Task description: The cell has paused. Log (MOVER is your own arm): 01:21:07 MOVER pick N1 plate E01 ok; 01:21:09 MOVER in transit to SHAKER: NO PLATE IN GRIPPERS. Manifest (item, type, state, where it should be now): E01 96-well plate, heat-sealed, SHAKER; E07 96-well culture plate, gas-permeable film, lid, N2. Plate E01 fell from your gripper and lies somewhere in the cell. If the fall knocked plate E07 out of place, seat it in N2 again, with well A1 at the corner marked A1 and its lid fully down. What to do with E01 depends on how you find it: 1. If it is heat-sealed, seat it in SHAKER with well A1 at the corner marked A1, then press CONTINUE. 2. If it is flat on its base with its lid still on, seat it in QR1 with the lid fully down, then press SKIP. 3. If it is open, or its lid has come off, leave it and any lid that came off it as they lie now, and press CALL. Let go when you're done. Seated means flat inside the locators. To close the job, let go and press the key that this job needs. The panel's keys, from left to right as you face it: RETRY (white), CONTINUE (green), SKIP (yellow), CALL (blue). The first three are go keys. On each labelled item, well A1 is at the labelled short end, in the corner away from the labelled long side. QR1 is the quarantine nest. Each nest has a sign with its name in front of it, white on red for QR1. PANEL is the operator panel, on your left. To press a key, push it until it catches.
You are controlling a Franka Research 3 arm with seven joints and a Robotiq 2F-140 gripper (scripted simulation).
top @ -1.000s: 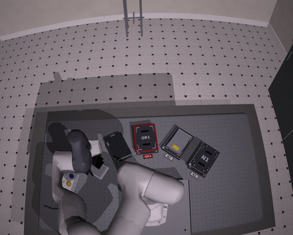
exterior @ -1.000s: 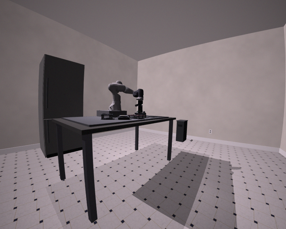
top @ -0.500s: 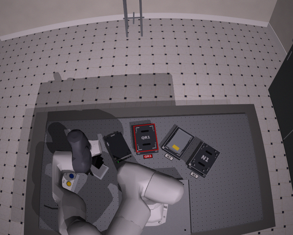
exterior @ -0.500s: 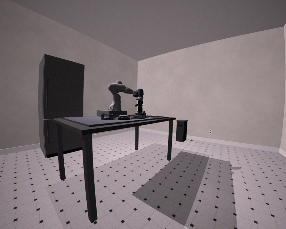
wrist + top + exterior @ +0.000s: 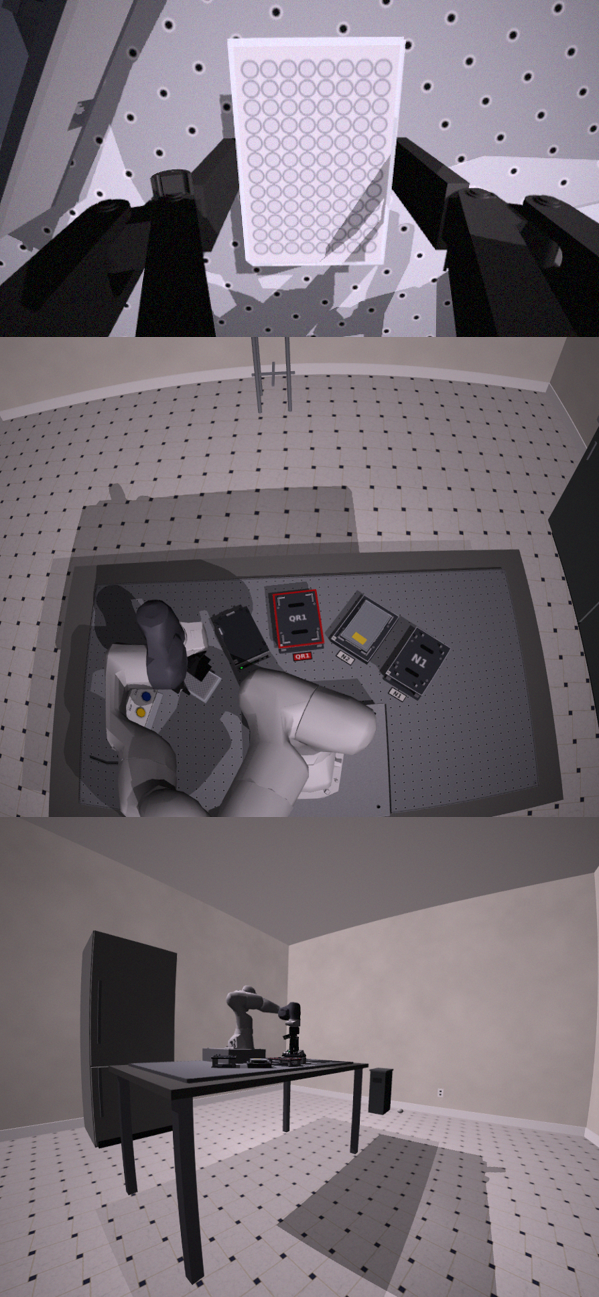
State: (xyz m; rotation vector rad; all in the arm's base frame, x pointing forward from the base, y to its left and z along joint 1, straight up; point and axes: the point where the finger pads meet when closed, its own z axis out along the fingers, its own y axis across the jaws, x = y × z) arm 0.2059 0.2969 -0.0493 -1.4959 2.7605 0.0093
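My hand is 70 mm past the blue key, 130 mm to the right of it and 30 mm below it. The rest, counted from my hand: plate E01: 20 mm below; yellow key: 120 mm behind, 140 mm to the left, 30 mm above; green continue key: 170 mm behind, 160 mm to the left, 30 mm above.
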